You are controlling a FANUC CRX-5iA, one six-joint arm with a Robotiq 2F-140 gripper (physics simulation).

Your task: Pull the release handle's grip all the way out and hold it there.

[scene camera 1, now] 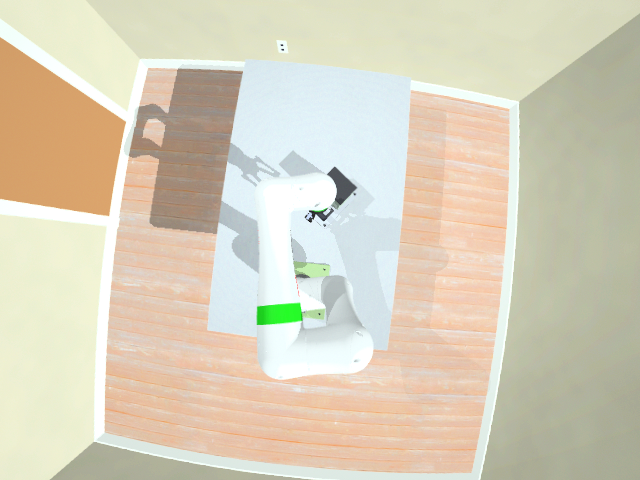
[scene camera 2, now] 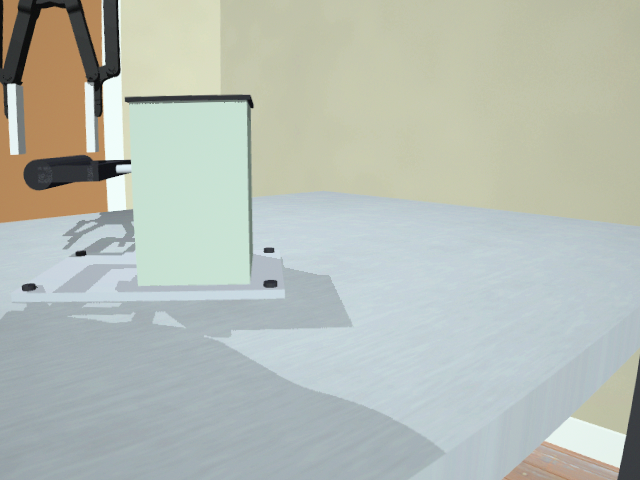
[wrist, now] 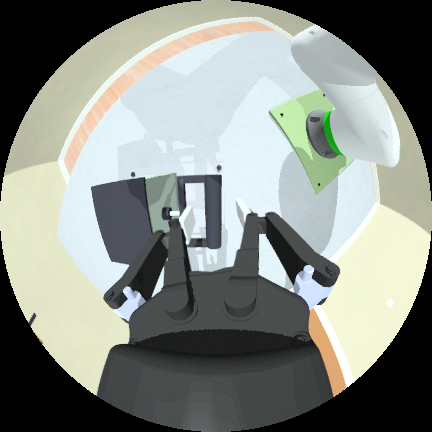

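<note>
The release handle's dark grip (scene camera 2: 57, 173) (wrist: 214, 195) is a round bar on a rectangular frame. It stands out sideways from a pale green housing (scene camera 2: 191, 191) with a dark top (scene camera 1: 343, 181) (wrist: 120, 220). A short white rod (scene camera 2: 124, 168) (wrist: 174, 213) shows between the housing and the frame. My gripper (scene camera 2: 54, 152) (wrist: 214, 210) is partly open and empty, pointing down. Its white fingertips are just above the grip in scene camera 2. In the wrist view the bar lies between the two fingertips, and the left one is over the frame's side near the rod.
The housing stands on a white base plate (scene camera 2: 206, 293) with dark bolts, on the pale table (scene camera 1: 320, 113) (scene camera 2: 465, 289). The white arm (scene camera 1: 273, 248) reaches over the table from its green mounting plate (scene camera 1: 315, 268) (wrist: 295, 135). The housing's top is close to the left finger.
</note>
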